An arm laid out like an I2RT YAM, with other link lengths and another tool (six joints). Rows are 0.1 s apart.
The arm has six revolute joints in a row. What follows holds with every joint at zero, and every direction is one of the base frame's.
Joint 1 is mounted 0.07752 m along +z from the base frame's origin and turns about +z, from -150 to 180 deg.
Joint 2 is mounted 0.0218 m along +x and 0.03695 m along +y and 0.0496 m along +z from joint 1 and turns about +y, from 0 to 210 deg.
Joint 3 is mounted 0.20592 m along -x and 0.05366 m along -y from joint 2 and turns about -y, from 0 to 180 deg.
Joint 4 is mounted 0.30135 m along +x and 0.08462 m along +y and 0.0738 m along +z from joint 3 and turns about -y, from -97 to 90 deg.
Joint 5 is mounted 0.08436 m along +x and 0.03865 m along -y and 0.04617 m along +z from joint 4 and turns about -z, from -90 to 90 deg.
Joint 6 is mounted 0.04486 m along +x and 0.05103 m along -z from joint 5 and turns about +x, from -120 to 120 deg.
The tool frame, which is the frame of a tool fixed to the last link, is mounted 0.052 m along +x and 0.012 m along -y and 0.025 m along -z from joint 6; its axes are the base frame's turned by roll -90.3, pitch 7.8 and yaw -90 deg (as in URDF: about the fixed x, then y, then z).
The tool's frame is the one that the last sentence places.
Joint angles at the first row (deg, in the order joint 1, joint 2, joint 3, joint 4, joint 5, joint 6):
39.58 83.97 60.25 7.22 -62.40 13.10
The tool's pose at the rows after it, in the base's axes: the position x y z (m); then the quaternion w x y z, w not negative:
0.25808, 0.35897, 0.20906, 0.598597, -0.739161, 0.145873, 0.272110
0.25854, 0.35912, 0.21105, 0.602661, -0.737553, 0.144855, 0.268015
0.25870, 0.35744, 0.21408, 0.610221, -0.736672, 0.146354, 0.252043
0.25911, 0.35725, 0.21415, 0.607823, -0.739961, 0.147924, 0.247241
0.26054, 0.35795, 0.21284, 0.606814, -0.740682, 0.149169, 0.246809
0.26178, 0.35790, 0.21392, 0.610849, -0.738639, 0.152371, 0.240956
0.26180, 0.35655, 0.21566, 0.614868, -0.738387, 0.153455, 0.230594
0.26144, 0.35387, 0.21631, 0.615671, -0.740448, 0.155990, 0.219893
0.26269, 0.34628, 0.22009, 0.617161, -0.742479, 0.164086, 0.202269
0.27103, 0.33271, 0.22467, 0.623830, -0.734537, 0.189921, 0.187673
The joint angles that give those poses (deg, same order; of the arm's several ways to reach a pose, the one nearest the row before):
39.55 84.59 60.76 7.29 -62.58 13.03
39.56 84.32 60.56 8.10 -62.25 13.33
39.57 82.99 59.60 8.74 -60.67 13.02
39.62 82.95 60.03 7.25 -60.12 11.95
39.58 83.45 60.37 7.11 -60.03 11.78
39.55 83.20 60.06 8.03 -59.27 12.29
39.56 82.32 59.46 8.21 -58.26 11.93
39.48 81.25 58.85 7.34 -57.21 10.98
38.84 79.06 57.95 5.47 -55.69 9.76
36.80 76.73 56.45 5.68 -54.40 11.45

